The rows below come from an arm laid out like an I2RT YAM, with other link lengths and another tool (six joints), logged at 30 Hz.
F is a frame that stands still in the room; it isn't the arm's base.
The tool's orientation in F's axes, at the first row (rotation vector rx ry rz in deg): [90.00 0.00 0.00]
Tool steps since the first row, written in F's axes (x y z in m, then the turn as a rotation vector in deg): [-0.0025 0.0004 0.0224 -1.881 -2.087 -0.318]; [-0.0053 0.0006 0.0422 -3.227 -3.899 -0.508]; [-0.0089 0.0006 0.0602 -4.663 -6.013 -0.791]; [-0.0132 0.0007 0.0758 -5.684 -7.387 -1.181]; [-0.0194 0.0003 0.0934 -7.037 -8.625 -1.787]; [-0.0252 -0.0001 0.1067 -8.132 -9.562 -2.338]
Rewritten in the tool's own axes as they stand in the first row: [-0.0025 0.0224 -0.0004 -1.881 -0.318 2.087]; [-0.0053 0.0422 -0.0006 -3.227 -0.508 3.899]; [-0.0089 0.0602 -0.0006 -4.663 -0.791 6.013]; [-0.0132 0.0758 -0.0007 -5.684 -1.181 7.387]; [-0.0194 0.0934 -0.0003 -7.037 -1.787 8.625]; [-0.0252 0.1067 0.0001 -8.132 -2.338 9.562]
